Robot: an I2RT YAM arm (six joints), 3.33 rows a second.
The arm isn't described. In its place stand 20 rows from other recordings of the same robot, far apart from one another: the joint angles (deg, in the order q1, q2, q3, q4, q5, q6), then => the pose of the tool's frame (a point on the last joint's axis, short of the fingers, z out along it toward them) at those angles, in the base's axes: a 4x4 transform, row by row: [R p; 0 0 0 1], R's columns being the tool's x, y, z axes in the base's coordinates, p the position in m.
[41.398, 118.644, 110.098, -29.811, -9.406, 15.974] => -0.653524 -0.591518 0.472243 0.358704; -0.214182 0.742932 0.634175 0.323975; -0.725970 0.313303 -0.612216 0.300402; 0 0 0 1
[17.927, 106.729, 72.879, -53.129, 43.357, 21.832] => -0.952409 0.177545 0.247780 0.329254; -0.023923 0.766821 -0.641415 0.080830; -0.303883 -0.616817 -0.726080 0.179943; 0 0 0 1
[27.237, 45.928, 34.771, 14.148, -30.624, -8.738] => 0.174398 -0.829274 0.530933 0.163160; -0.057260 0.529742 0.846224 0.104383; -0.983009 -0.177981 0.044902 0.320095; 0 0 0 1
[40.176, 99.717, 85.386, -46.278, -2.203, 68.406] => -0.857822 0.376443 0.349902 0.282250; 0.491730 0.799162 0.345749 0.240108; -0.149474 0.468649 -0.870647 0.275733; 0 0 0 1
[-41.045, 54.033, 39.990, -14.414, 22.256, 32.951] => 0.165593 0.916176 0.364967 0.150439; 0.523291 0.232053 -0.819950 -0.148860; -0.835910 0.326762 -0.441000 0.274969; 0 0 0 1
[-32.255, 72.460, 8.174, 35.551, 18.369, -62.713] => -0.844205 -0.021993 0.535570 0.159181; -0.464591 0.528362 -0.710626 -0.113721; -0.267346 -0.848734 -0.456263 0.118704; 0 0 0 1
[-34.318, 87.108, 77.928, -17.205, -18.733, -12.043] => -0.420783 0.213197 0.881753 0.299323; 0.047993 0.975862 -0.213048 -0.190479; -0.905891 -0.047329 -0.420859 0.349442; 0 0 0 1
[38.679, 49.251, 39.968, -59.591, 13.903, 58.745] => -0.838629 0.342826 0.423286 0.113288; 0.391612 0.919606 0.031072 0.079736; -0.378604 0.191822 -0.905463 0.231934; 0 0 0 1
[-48.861, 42.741, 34.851, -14.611, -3.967, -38.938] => -0.641593 0.393449 0.658451 0.119093; -0.218548 0.729076 -0.648602 -0.132588; -0.735252 -0.560041 -0.381783 0.276564; 0 0 0 1
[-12.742, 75.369, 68.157, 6.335, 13.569, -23.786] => -0.192420 0.399548 0.896290 0.302963; -0.358451 0.821627 -0.443218 -0.077072; -0.913503 -0.406560 -0.014879 0.396046; 0 0 0 1
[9.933, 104.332, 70.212, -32.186, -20.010, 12.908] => -0.945649 -0.088521 0.312908 0.357439; 0.047492 0.914324 0.402188 0.074963; -0.321701 0.395190 -0.860426 0.183137; 0 0 0 1
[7.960, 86.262, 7.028, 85.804, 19.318, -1.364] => 0.108646 0.197429 0.974278 0.213952; -0.007491 0.980214 -0.197797 0.018025; -0.994052 0.014192 0.107975 0.159771; 0 0 0 1
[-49.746, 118.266, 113.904, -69.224, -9.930, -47.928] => -0.949990 0.022514 0.311466 0.279113; -0.009537 0.994841 -0.100998 -0.320154; -0.312133 -0.098917 -0.944875 0.282592; 0 0 0 1
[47.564, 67.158, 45.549, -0.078, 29.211, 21.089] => -0.354333 -0.225809 0.907446 0.191654; 0.077879 0.959910 0.269274 0.183877; -0.931871 0.166084 -0.322541 0.283527; 0 0 0 1
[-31.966, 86.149, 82.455, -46.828, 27.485, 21.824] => -0.340752 0.910525 0.234161 0.260871; 0.601390 0.402545 -0.690136 -0.182161; -0.722646 -0.094343 -0.684749 0.339501; 0 0 0 1
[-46.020, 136.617, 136.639, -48.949, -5.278, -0.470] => -0.529011 0.670246 0.520498 0.369528; 0.536427 0.739378 -0.406898 -0.378209; -0.657567 0.063956 -0.750677 0.272419; 0 0 0 1
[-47.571, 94.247, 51.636, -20.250, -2.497, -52.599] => -0.939827 -0.037204 0.339619 0.210606; -0.148146 0.940116 -0.306978 -0.228110; -0.307861 -0.338819 -0.889058 0.157563; 0 0 0 1
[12.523, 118.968, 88.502, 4.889, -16.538, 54.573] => -0.617920 0.077640 0.782398 0.473202; 0.662932 0.586473 0.465371 0.115487; -0.422723 0.806239 -0.413864 0.225286; 0 0 0 1
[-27.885, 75.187, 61.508, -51.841, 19.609, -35.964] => -0.982021 -0.016342 0.188061 0.214769; -0.106266 0.871251 -0.479196 -0.127159; -0.156017 -0.490565 -0.857324 0.271220; 0 0 0 1
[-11.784, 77.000, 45.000, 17.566, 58.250, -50.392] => -0.859440 0.394469 0.325203 0.277691; -0.234840 0.260407 -0.936503 -0.088856; -0.454107 -0.881239 -0.131167 0.268673; 0 0 0 1
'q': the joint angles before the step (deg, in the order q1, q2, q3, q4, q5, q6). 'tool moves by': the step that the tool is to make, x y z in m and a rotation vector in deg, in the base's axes. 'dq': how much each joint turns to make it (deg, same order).
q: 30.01 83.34 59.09 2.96 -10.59 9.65
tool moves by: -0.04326 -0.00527 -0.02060 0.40 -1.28 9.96
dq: 2.48 -7.83 -11.39 4.12 -6.87 -3.07
